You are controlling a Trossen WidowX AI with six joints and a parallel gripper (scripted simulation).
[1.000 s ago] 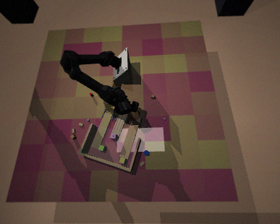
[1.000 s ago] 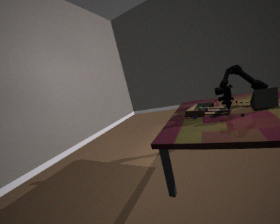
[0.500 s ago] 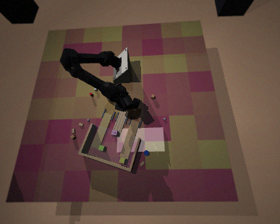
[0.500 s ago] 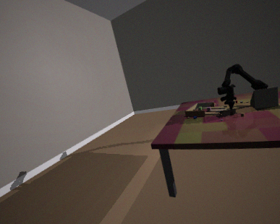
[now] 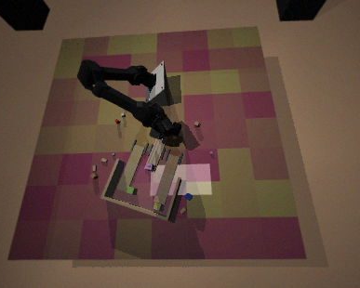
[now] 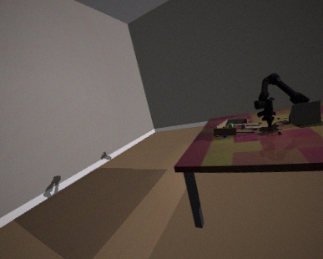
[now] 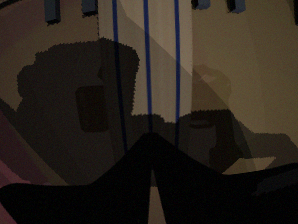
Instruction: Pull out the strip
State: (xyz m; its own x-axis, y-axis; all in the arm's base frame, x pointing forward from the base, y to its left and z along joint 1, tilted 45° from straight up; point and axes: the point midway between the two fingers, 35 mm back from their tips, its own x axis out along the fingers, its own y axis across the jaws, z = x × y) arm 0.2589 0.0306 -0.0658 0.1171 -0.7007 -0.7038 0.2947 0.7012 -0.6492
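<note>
Right now the strip is 90 mm ahead of my gripper tip and 30 mm to the right of it.
</note>
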